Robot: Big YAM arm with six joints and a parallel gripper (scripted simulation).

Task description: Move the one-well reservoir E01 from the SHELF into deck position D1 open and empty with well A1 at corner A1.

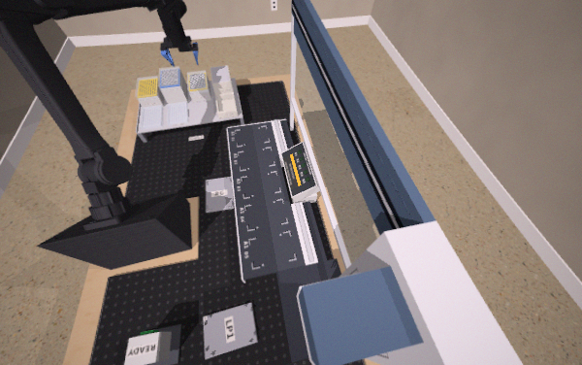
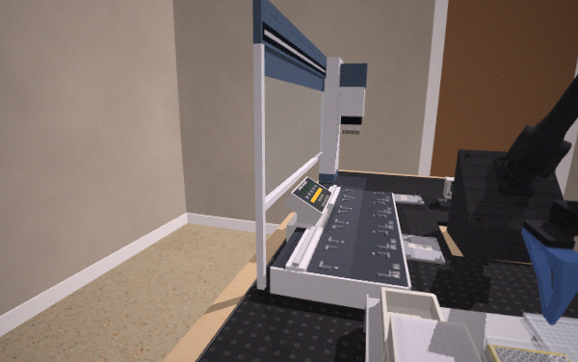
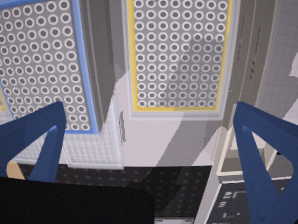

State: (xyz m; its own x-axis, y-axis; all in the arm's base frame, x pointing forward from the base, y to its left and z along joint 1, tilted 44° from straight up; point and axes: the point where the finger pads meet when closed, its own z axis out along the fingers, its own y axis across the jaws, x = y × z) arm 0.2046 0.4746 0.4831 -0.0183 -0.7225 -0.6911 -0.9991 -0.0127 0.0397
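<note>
Right now the white block is 130 mm ahead of my hand and 90 mm below it. The rest, counted from my hand: shelf: 30 mm behind, 70 mm to the right, 150 mm below; pipetting head: 270 mm ahead, 1050 mm to the right, 180 mm above.
</note>
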